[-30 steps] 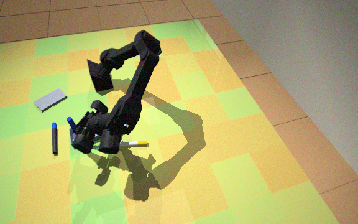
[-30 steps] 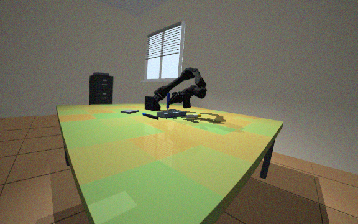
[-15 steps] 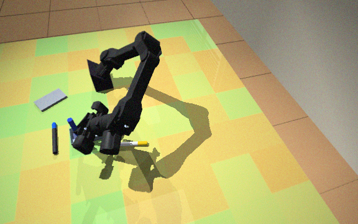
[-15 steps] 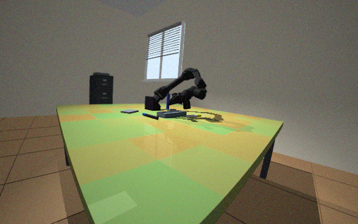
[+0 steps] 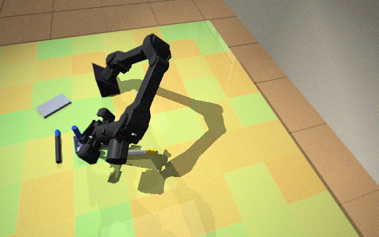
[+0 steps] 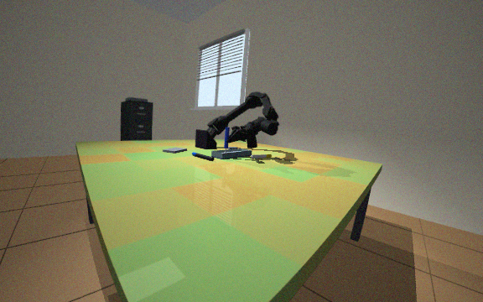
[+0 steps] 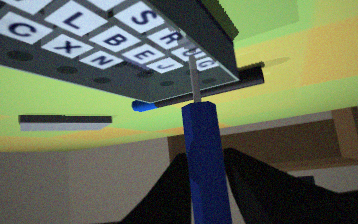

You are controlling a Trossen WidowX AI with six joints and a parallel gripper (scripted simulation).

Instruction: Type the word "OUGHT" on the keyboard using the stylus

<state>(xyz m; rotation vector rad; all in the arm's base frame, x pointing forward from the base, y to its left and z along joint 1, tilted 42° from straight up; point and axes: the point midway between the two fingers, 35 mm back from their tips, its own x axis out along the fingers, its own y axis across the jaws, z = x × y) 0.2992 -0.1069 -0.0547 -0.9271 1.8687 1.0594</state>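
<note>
Right now my gripper tip is 18 cm to the right of the yellow-capped marker, 9 cm short of it and 6 cm above it. Also, from my gripper tip: grey stylus tip: 5 cm below; stylus: 1 cm below; flat grey slab: 26 cm behind, 10 cm to the right, 7 cm below.
</note>
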